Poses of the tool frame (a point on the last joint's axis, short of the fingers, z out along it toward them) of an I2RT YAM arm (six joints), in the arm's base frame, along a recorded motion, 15 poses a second.
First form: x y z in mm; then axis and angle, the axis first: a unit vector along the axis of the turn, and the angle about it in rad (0 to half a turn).
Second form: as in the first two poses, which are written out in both.
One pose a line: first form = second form
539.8 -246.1 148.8 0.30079 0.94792 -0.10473 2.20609 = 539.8 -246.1 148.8 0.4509 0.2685 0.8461 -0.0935
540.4 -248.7 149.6 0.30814 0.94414 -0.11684 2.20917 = 540.4 -248.7 149.6 0.4495 0.2753 0.8434 -0.1044
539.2 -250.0 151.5 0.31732 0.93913 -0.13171 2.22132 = 539.2 -250.0 151.5 0.4441 0.2843 0.8415 -0.1180
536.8 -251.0 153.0 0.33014 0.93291 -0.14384 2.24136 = 536.8 -251.0 153.0 0.4351 0.2973 0.8400 -0.1295
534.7 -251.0 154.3 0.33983 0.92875 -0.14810 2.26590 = 534.7 -251.0 154.3 0.4240 0.3078 0.8411 -0.1341
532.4 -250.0 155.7 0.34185 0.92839 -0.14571 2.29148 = 532.4 -250.0 155.7 0.4124 0.3114 0.8458 -0.1327
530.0 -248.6 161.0 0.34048 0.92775 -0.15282 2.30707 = 530.0 -248.6 161.0 0.4053 0.3113 0.8482 -0.1397
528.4 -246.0 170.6 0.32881 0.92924 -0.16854 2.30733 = 528.4 -246.0 170.6 0.4051 0.3006 0.8496 -0.1541
